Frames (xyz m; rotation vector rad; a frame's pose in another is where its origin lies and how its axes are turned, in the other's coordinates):
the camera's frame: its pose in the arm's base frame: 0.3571 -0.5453 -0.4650 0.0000 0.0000 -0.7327
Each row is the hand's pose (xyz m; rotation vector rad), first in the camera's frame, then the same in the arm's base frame.
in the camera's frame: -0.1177 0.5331 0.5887 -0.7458 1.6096 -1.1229
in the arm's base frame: 0.6262 -0.0703 0.1237 -0.1314 1.9422 -1.6241
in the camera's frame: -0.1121 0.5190 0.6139 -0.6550 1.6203 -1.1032
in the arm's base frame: 0.6209 -0.0845 0.1489 -0.0341 1.9149 -1.6122
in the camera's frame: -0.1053 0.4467 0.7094 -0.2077 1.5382 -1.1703
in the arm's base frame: 0.5776 -0.1428 0.2444 0.3934 1.6640 -1.7272
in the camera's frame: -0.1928 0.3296 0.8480 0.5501 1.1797 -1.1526
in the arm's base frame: 0.4342 -0.1713 0.3830 1.0304 0.9954 -1.7636
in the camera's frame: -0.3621 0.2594 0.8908 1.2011 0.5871 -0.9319
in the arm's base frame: 0.2614 -0.1103 0.4258 1.4433 0.1278 -1.5395
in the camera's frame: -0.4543 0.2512 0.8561 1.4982 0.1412 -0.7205
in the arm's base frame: 0.1874 -0.0547 0.3911 1.5478 -0.4323 -1.2971
